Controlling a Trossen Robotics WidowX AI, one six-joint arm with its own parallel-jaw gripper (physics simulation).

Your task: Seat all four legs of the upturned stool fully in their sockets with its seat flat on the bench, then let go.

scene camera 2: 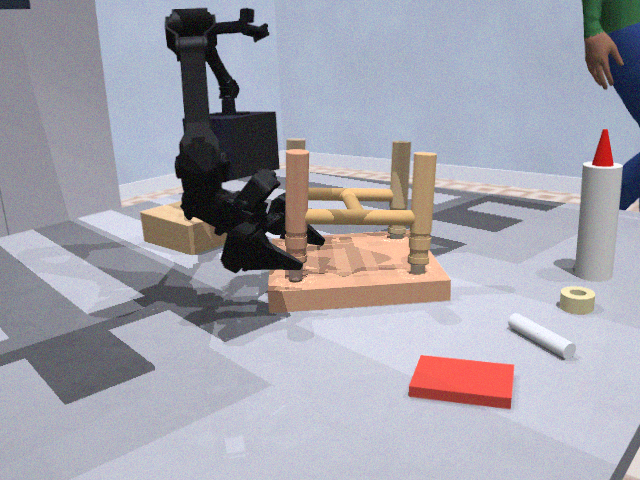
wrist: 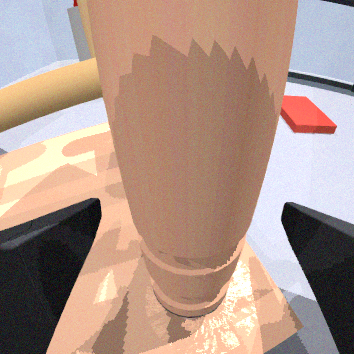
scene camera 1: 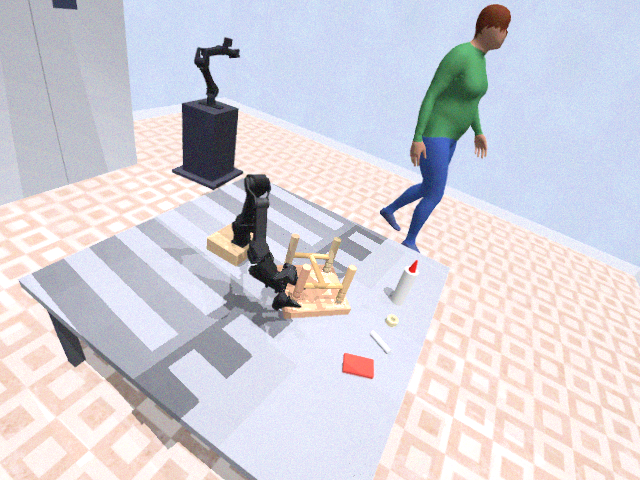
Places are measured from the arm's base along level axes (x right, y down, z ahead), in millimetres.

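Pixels of known places: gripper, between the fingertips: [scene camera 2: 313, 254] [scene camera 1: 303, 297]; arm's base, origin of its link: [scene camera 1: 241, 241].
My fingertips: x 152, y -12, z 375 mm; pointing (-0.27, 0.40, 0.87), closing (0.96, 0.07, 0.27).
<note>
For each thing: its top centre in the pictures, then the offset to it from my fingertips. "spot": a spot on its surface instead.
- upturned stool's seat, a spot on its surface: [scene camera 2: 361, 295] [scene camera 1: 319, 313] spot: dx -14, dy +55, dz +70 mm
- near-right leg, a spot on its surface: [scene camera 2: 423, 201] [scene camera 1: 348, 283] spot: dx -95, dy -69, dz +127 mm
- far-right leg, a spot on its surface: [scene camera 2: 400, 175] [scene camera 1: 334, 252] spot: dx -237, dy -72, dz +15 mm
- far-left leg's, a spot on its surface: [scene camera 2: 295, 144] spot: dx -129, dy -134, dz -123 mm
- glue bottle, centre of its top: [scene camera 2: 605, 129] [scene camera 1: 416, 260] dx -292, dy -156, dz +330 mm
- cream ring, centre of its top: [scene camera 2: 578, 292] [scene camera 1: 393, 319] dx -150, dy +50, dz +336 mm
- white rod, centre of its top: [scene camera 2: 541, 327] [scene camera 1: 381, 340] dx -24, dy +52, dz +320 mm
- red block, centre of its top: [scene camera 2: 463, 375] [wrist: 301, 108] [scene camera 1: 358, 364] dx +114, dy +59, dz +277 mm
The upturned stool's seat [scene camera 1: 323, 311] [scene camera 2: 361, 295] lies flat on the bench. Its pinkish near-left leg [scene camera 1: 301, 281] [scene camera 2: 296, 196] [wrist: 195, 150] stands upright, with a grey tenon showing below its collar in scene camera 2. The near-right leg [scene camera 1: 347, 284] [scene camera 2: 423, 201] also shows grey tenon above the seat. The far-right leg [scene camera 1: 333, 253] [scene camera 2: 400, 175] shows a thin grey band at its foot. The far-left leg's [scene camera 1: 292, 250] [scene camera 2: 295, 144] foot is hidden. My gripper [scene camera 1: 298, 294] [scene camera 2: 312, 253] [wrist: 193, 209] is open, its fingers either side of the pinkish leg, gaps showing on both sides.
Rails [scene camera 2: 361, 216] [wrist: 50, 91] join the legs. A glue bottle [scene camera 1: 404, 285] [scene camera 2: 598, 222], cream ring [scene camera 1: 387, 320] [scene camera 2: 565, 301], white rod [scene camera 1: 379, 342] [scene camera 2: 540, 335] and red block [scene camera 1: 357, 365] [scene camera 2: 461, 379] [wrist: 307, 115] are on the bench. A person [scene camera 1: 449, 103] walks behind it.
</note>
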